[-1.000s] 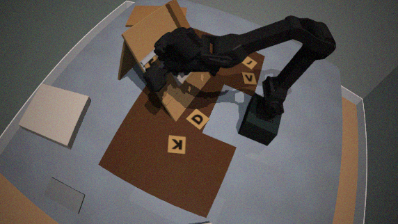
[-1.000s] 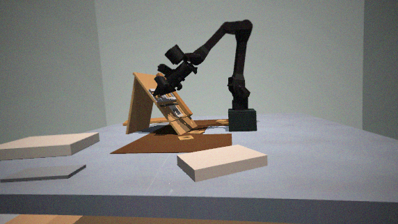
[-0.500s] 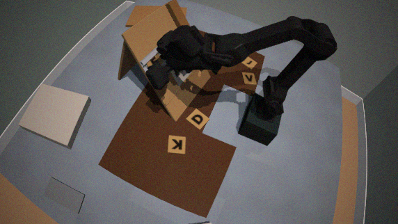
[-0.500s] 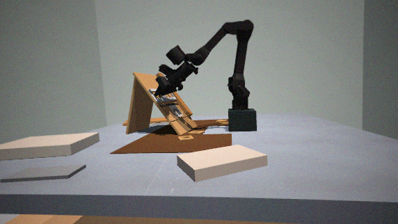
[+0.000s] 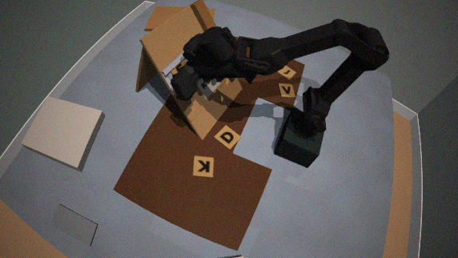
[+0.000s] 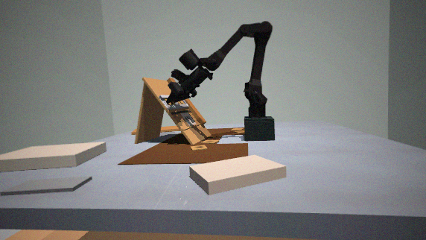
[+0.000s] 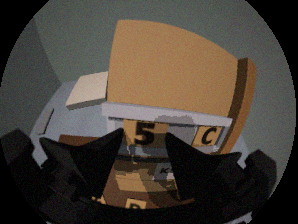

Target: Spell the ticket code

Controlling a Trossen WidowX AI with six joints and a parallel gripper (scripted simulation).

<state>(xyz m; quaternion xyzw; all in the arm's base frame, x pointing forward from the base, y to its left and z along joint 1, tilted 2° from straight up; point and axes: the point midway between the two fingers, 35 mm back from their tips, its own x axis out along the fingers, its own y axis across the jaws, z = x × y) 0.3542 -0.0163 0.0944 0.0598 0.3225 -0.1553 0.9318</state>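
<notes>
The white ticket lies 8 cm below my gripper tip, 7 cm behind it and 5 cm to the right of it. Round my gripper tip: thin grey plate 48 cm to the left, 21 cm ahead, 17 cm below; brown mat 18 cm below, 18 cm behind, 1 cm to the right; beige block 38 cm ahead, 21 cm to the left, 16 cm below.
</notes>
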